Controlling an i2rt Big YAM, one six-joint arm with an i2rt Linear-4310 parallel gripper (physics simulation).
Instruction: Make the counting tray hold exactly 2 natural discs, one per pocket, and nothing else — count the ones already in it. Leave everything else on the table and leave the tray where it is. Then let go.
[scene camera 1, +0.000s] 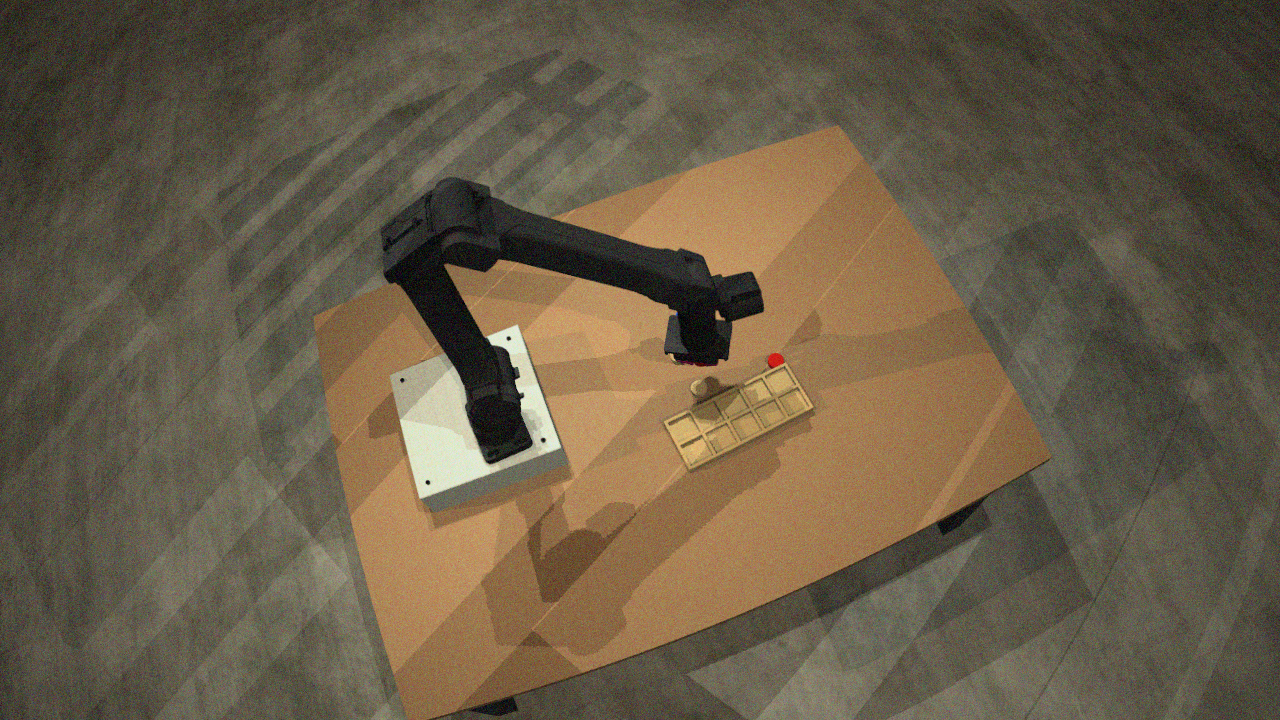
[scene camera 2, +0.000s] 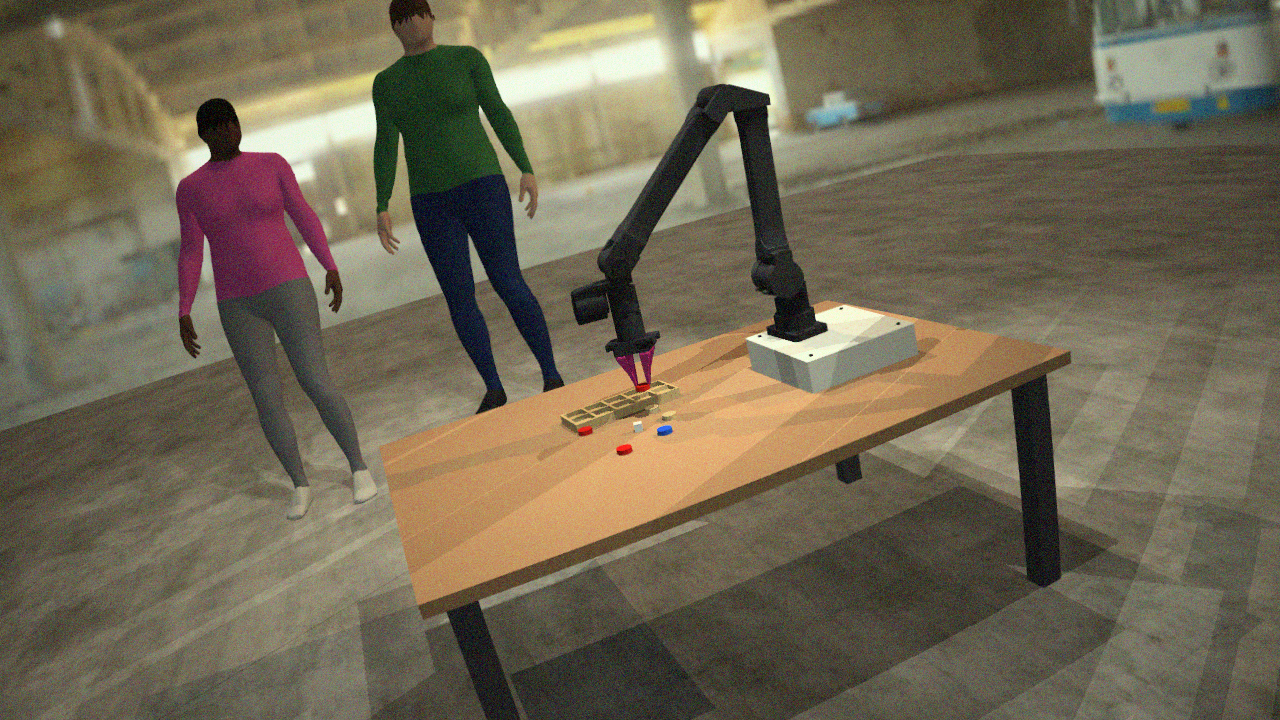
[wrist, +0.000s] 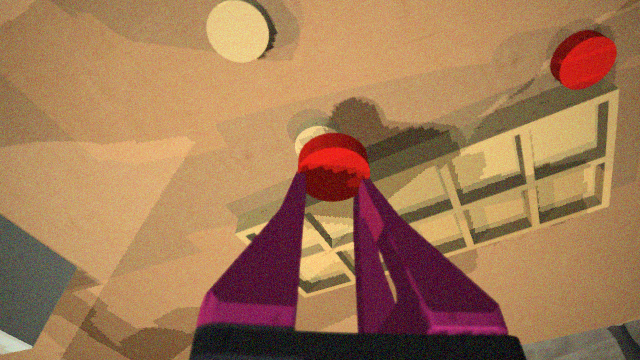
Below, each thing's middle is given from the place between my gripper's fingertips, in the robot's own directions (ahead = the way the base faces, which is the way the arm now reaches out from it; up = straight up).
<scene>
Now: the tan counting tray (scene camera 1: 715, 428) 10 cm to the right of my hand, 5 cm below it and 2 cm ahead of it.
</scene>
